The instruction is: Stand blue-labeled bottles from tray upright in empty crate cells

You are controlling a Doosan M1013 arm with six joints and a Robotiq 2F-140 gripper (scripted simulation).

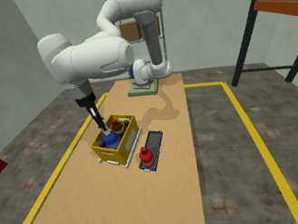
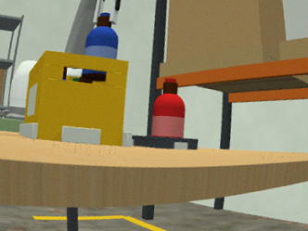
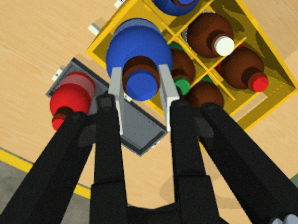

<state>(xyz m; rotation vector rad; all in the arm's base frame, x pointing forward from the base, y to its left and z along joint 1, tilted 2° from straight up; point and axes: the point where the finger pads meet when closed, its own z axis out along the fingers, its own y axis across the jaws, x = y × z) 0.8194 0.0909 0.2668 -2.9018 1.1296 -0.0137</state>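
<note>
My gripper is now 220 mm above the yellow crate, 90 mm past it and 50 mm to the left of it. The rest, counted from my hand: red-labeled bottle (220 mm below, 180 mm to the left); then dark tray (290 mm below, 180 mm to the left, 90 mm behind).
</note>
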